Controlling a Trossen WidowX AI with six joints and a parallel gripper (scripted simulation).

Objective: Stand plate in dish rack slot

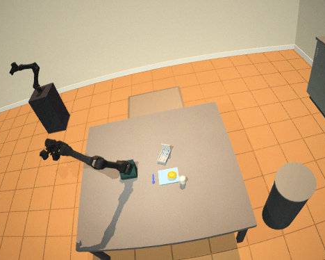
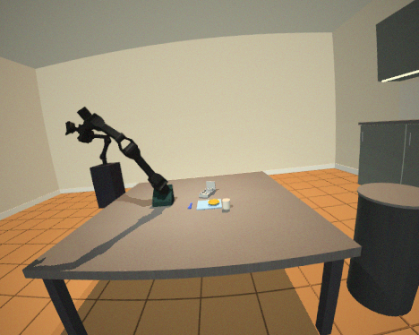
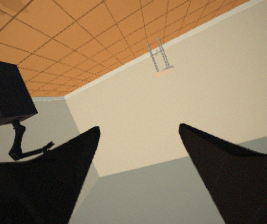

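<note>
My gripper tip is 84 cm short of the yellow plate, 50 cm above it and 1 cm to the right of it. Round my gripper tip: pale blue mat (81 cm ahead, 51 cm below, 1 cm to the left); blue spoon (69 cm ahead, 51 cm below, 1 cm to the left); grey dish rack (80 cm ahead, 49 cm below, 21 cm to the left).
</note>
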